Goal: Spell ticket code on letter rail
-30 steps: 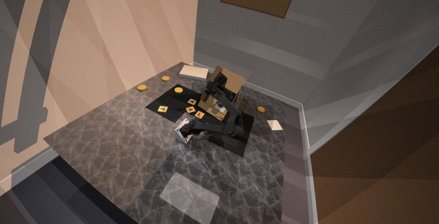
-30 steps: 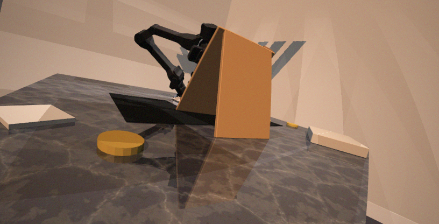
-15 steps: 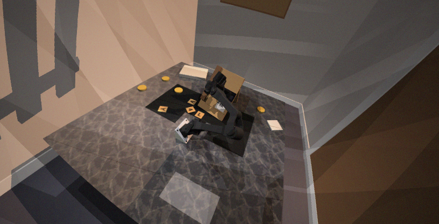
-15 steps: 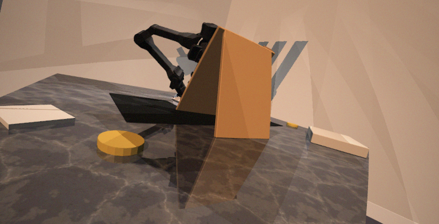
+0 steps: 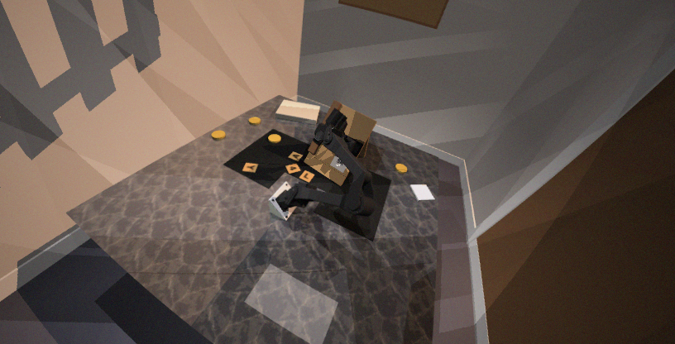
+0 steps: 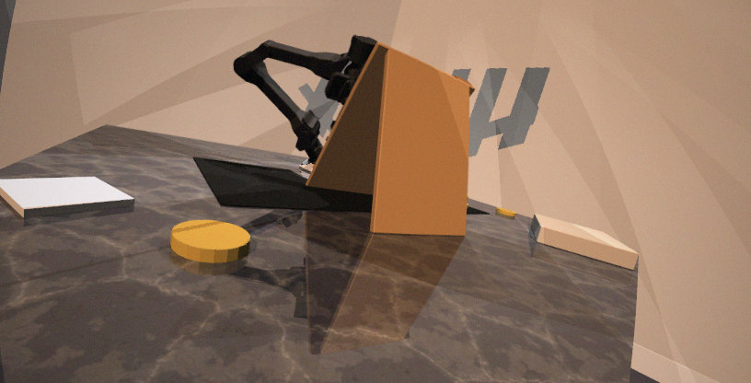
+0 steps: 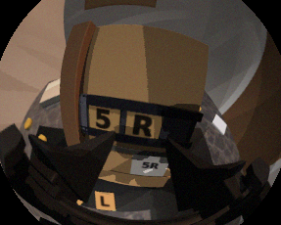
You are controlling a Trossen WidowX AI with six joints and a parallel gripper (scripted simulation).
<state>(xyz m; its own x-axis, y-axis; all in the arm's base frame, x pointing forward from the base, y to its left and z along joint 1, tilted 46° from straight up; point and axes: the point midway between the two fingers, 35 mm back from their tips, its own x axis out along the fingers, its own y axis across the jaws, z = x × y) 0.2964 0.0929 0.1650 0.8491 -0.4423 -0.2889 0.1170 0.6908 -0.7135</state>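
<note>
The white ticket lies 10 cm below my gripper tip, 3 cm to the right of it and 2 cm behind it. Round my gripper tip: black mat: 19 cm below, 13 cm behind, 7 cm to the left; pale flat box: 47 cm to the left, 33 cm ahead, 17 cm below; pale card: 47 cm to the right, 19 cm below, 14 cm ahead.
</note>
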